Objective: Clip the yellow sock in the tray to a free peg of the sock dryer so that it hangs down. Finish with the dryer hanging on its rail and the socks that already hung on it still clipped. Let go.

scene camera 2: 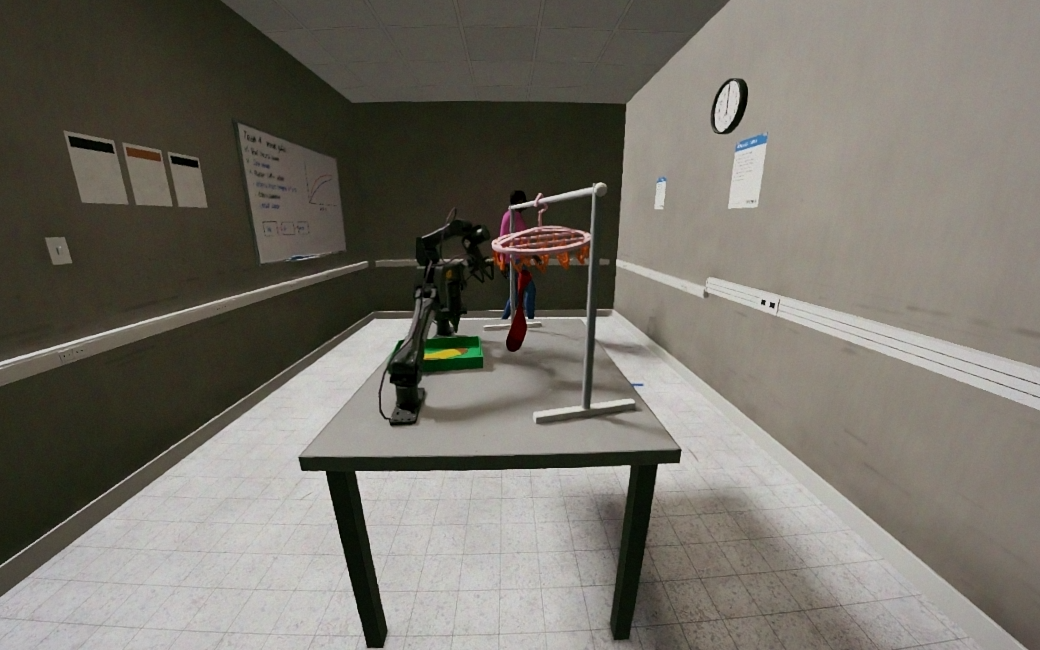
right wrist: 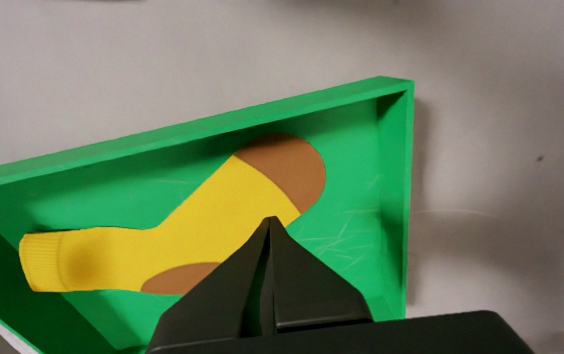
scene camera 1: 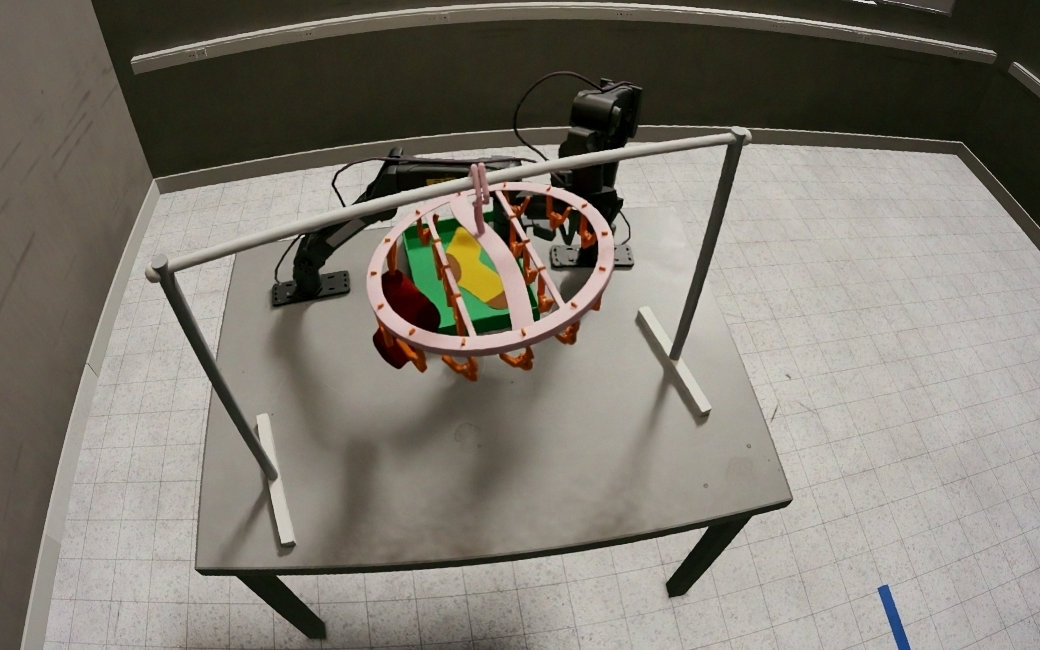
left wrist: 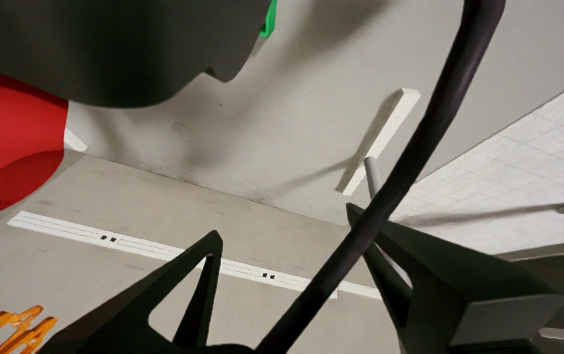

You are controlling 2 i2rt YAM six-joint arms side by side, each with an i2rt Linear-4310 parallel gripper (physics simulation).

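The yellow sock [scene camera 1: 479,272] [scene camera 2: 442,354] [right wrist: 200,215], with brown toe and heel, lies flat in the green tray [scene camera 1: 423,279] [scene camera 2: 460,363] [right wrist: 409,200]. My right gripper [right wrist: 272,225] is shut and empty; its fingertips hang above the sock in the right wrist view. My left gripper [left wrist: 280,223] is open and empty, away from the sock. The pink dryer ring [scene camera 1: 490,344] [scene camera 2: 529,251] hangs by its hook from the white rail [scene camera 1: 651,151] [scene camera 2: 567,196]. A red sock [scene camera 1: 410,302] [scene camera 2: 516,325] [left wrist: 27,130] hangs from it. In scene camera 1 both grippers are largely hidden behind the dryer.
Orange pegs [scene camera 1: 460,366] [left wrist: 27,332] hang around the ring and along its bars. Grey posts [scene camera 1: 705,252] [scene camera 2: 591,306] on white feet [scene camera 1: 686,387] [scene camera 2: 563,414] carry the rail. A dark part of an arm [left wrist: 125,50] and a cable [left wrist: 425,135] cross the left wrist view.
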